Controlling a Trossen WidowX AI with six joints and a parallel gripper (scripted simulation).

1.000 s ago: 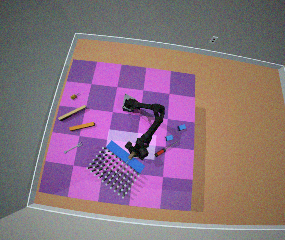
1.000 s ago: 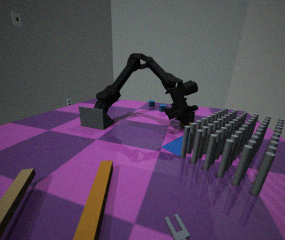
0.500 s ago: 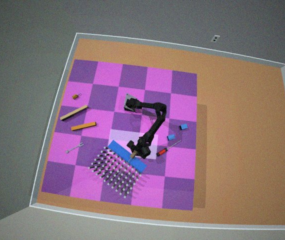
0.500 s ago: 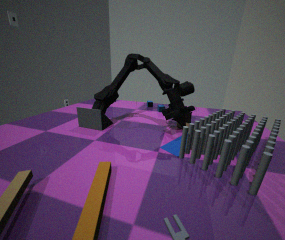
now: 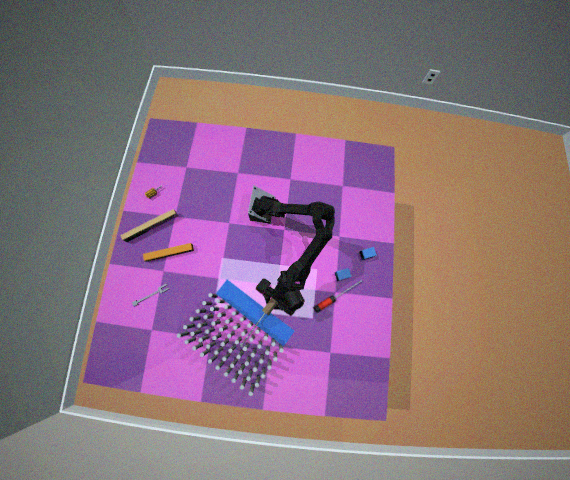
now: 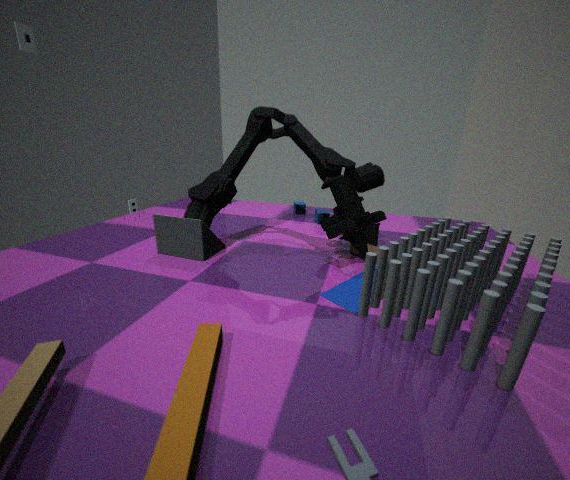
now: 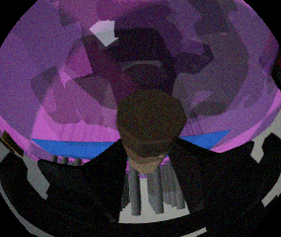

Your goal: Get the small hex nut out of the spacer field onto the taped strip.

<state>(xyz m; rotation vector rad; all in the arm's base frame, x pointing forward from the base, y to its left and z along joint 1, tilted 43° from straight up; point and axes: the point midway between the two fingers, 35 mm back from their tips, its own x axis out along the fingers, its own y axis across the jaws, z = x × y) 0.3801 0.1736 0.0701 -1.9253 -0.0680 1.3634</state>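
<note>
My gripper tip is now 4 cm short of the blue taped strip, 6 cm to the left of it and 1 cm above it. Round my gripper tip: hook tool (9 cm ahead, 4 cm to the right); small wrench (10 cm ahead, 53 cm to the right, 1 cm below); orange bar (10 cm behind, 51 cm to the right).
</note>
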